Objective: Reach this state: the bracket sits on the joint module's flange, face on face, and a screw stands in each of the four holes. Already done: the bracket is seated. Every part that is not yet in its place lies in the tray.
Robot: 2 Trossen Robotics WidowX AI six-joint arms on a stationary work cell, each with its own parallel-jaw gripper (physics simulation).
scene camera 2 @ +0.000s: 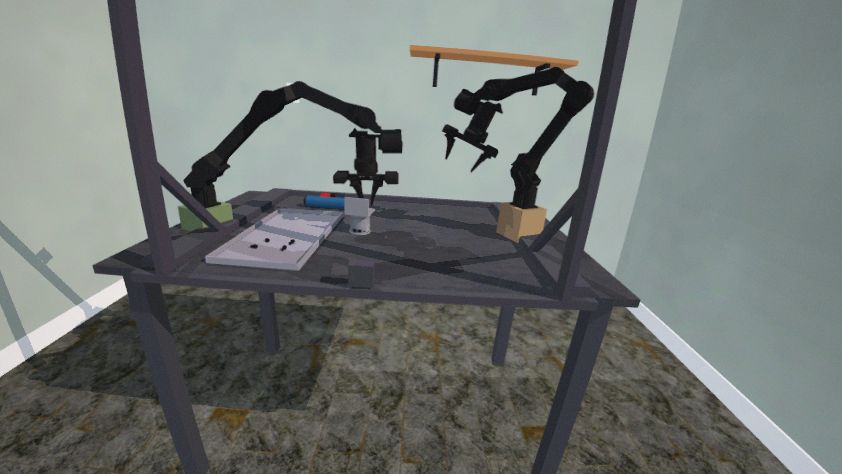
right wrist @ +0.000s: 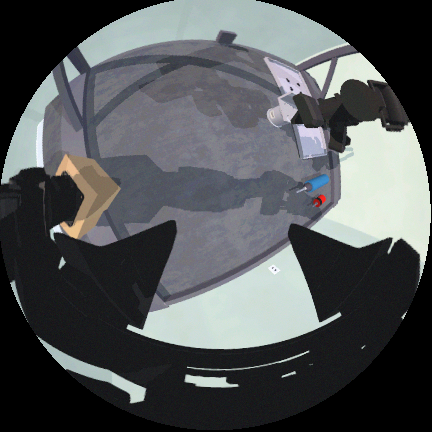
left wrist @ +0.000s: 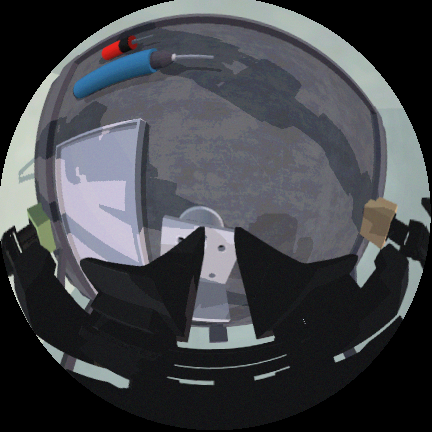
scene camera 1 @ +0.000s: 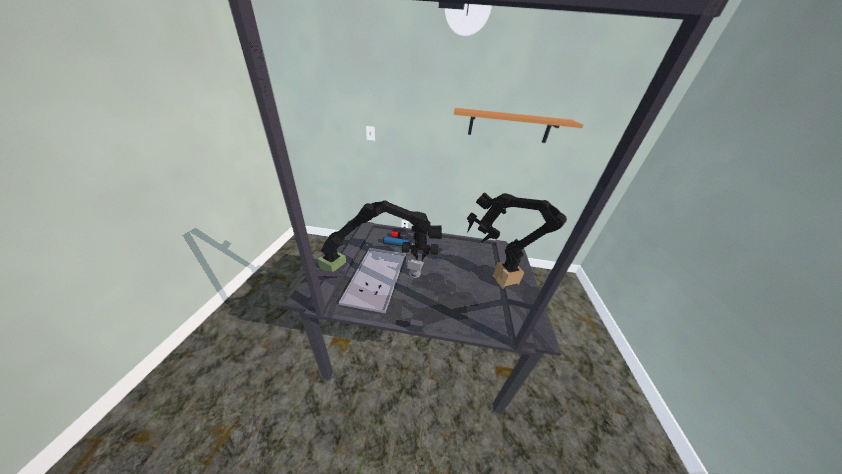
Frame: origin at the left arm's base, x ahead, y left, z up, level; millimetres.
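Where they show: left gripper, fingertip midpoint: (right wrist: pixel 293 122) (left wrist: pixel 219 231) (scene camera 1: pixel 419 260); right gripper, fingertip midpoint: (scene camera 2: pixel 458 165) (right wrist: pixel 235 227) (scene camera 1: pixel 474 237); left arm's base at its link origin: (scene camera 2: pixel 204 205) (left wrist: pixel 34 233) (scene camera 1: pixel 331 257); right arm's base at its link origin: (scene camera 2: pixel 523 205) (right wrist: pixel 65 198) (left wrist: pixel 390 226) (scene camera 1: pixel 510 267).
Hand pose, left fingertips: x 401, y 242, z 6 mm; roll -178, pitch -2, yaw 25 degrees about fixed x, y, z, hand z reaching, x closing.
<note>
Things, the pixels of their centre, and the offset from my left fingertips.
- pale bracket at the middle of its body: (left wrist: pixel 196 272) (right wrist: pixel 295 109) (scene camera 2: pixel 360 205) (scene camera 1: pixel 415 262) dx -2, dy -38, dz +9 mm
- whitish joint module at the middle of its body: (left wrist: pixel 198 240) (scene camera 2: pixel 360 221) (right wrist: pixel 281 114) dx -2, dy -38, dz -41 mm
- white tray at the middle of its body: (left wrist: pixel 99 251) (scene camera 2: pixel 287 232) (right wrist: pixel 302 105) (scene camera 1: pixel 376 276) dx -158, dy -174, dz -65 mm
- blue-handled screwdriver at the middle of its body: (left wrist: pixel 127 66) (scene camera 2: pixel 336 203) (right wrist: pixel 313 183) (scene camera 1: pixel 401 242) dx -205, dy +135, dz -53 mm
- smaller red-handled tool at the middle of its body: (right wrist: pixel 317 201) dx -267, dy +201, dz -56 mm
- dark block at the middle of its body: (scene camera 2: pixel 361 273) (left wrist: pixel 217 334) (right wrist: pixel 225 36) (scene camera 1: pixel 416 325) dx +179, dy -330, dz -42 mm
The pale bracket (scene camera 2: pixel 356 206) (left wrist: pixel 218 262) (right wrist: pixel 287 106) sits on the whitish joint module (scene camera 2: pixel 359 226) (left wrist: pixel 200 214) (right wrist: pixel 274 116), its plate upright. In the left wrist view three dark holes show in the bracket; a fourth is not visible. Several small black screws (scene camera 1: pixel 375 292) (scene camera 2: pixel 291 242) lie in the white tray (scene camera 1: pixel 362 307) (scene camera 2: pixel 253 264) (left wrist: pixel 142 190). My left gripper (scene camera 1: pixel 419 257) (scene camera 2: pixel 367 200) (left wrist: pixel 219 231) is partly open and empty, pointing down close over the bracket. My right gripper (scene camera 1: pixel 477 235) (scene camera 2: pixel 459 164) (right wrist: pixel 235 227) is wide open and empty, high over the table's right part.
A blue-handled screwdriver (scene camera 1: pixel 395 240) (scene camera 2: pixel 324 201) (left wrist: pixel 117 72) and a smaller red-handled tool (left wrist: pixel 117 49) (right wrist: pixel 320 201) lie behind the tray. A dark block (scene camera 2: pixel 361 274) (right wrist: pixel 226 37) stands at the table's front edge. Frame posts rise at the table's sides.
</note>
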